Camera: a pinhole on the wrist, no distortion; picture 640 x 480 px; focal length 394.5 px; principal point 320.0 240.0 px. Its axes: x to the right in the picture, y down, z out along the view. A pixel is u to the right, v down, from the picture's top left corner.
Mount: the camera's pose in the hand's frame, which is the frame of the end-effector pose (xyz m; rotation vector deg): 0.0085 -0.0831 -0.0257 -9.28 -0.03 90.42
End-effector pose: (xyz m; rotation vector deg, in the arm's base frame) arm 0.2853 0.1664 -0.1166 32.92 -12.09 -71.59
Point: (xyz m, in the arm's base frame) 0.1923 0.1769 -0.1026
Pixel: 355 440
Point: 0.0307 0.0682 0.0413
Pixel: 190 230
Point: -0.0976 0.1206 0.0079
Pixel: 49 339
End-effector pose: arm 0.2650 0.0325 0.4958 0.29 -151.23 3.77
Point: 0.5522 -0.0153 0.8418
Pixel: behind the camera
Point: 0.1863 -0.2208 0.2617
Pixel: 46 281
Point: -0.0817 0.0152 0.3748
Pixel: outside the picture
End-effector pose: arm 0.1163 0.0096 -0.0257 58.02 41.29 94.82
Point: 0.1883 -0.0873 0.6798
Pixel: outside the picture
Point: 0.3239 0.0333 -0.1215
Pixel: 32 296
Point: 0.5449 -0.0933 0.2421
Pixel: 385 261
